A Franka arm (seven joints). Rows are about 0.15 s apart.
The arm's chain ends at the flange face. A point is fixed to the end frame.
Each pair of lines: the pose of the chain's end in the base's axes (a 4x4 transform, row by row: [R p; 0 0 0 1], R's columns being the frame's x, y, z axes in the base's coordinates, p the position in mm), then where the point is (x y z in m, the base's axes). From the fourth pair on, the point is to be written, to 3 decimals.
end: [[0.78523 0.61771 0.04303 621.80], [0.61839 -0.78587 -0.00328 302.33], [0.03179 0.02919 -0.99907 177.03], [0 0 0 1]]
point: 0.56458 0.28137 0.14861
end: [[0.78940 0.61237 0.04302 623.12], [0.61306 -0.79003 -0.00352 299.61], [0.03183 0.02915 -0.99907 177.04], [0 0 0 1]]
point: 0.56576 0.27903 0.14862
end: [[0.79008 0.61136 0.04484 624.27], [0.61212 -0.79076 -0.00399 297.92], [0.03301 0.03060 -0.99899 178.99], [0 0 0 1]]
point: 0.56694 0.27740 0.15047
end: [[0.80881 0.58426 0.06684 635.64], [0.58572 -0.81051 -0.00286 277.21], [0.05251 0.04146 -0.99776 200.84], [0 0 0 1]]
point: 0.578 0.259 0.171
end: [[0.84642 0.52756 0.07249 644.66], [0.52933 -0.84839 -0.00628 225.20], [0.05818 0.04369 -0.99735 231.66], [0 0 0 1]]
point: 0.586 0.211 0.201
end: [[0.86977 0.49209 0.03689 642.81], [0.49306 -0.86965 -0.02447 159.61], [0.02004 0.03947 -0.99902 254.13], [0 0 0 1]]
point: 0.583 0.147 0.226
